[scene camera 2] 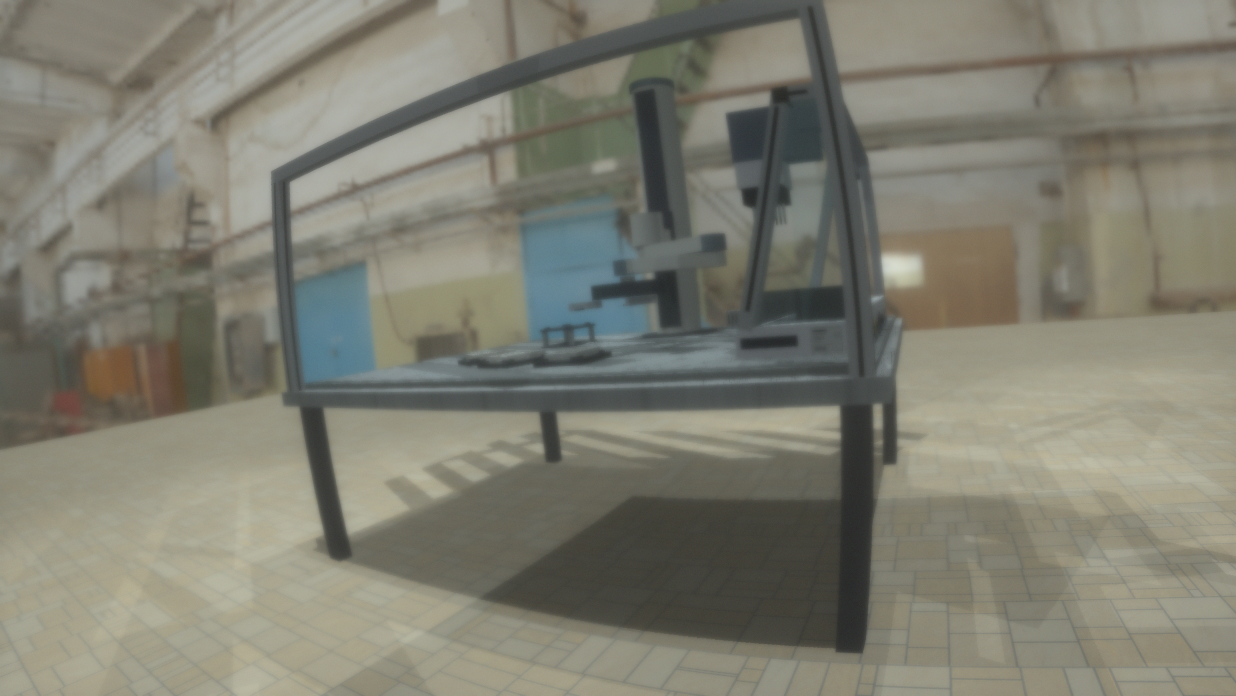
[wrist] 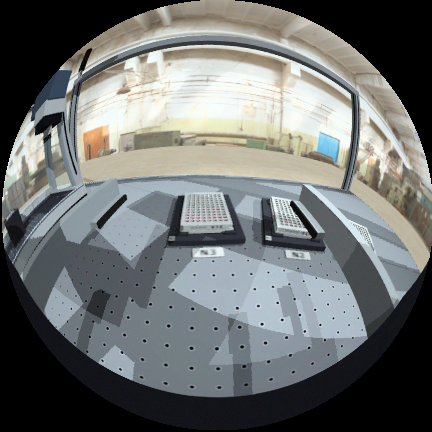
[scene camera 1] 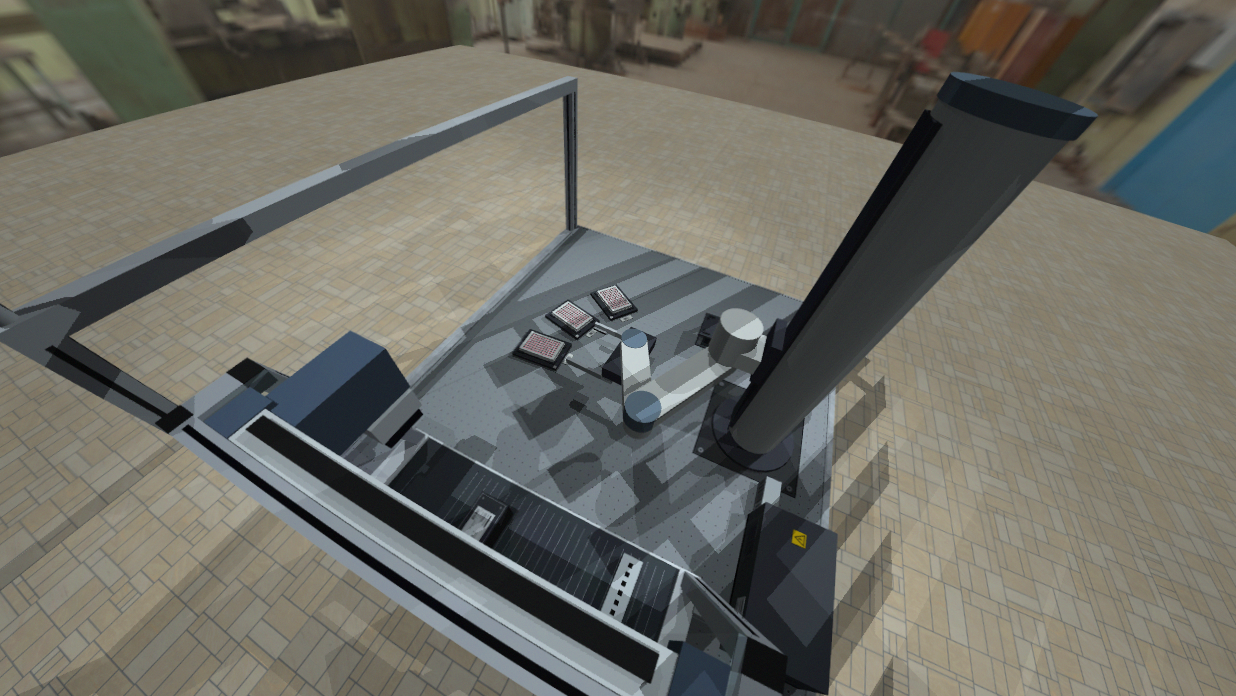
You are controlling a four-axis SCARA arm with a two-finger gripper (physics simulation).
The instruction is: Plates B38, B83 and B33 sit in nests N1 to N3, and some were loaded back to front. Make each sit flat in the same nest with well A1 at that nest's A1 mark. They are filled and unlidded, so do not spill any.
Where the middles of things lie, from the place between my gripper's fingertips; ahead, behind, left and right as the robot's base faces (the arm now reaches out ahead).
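Labels:
My gripper is 120 mm above the nest N3 [wrist: 212, 238] and 150 mm short of it. Counted from my hand, the dark deck [scene camera 1: 655, 617] is 100 mm below, 200 mm behind and 540 mm to the left. The nest N2 [wrist: 286, 241] is 120 mm below my hand, 130 mm ahead of it and 170 mm to the right of it, whereas the plate B33 [wrist: 284, 219] is 100 mm below my hand, 130 mm ahead of it and 170 mm to the right of it. Going by their middles, of the things named here the dark deck is the farthest from my gripper.

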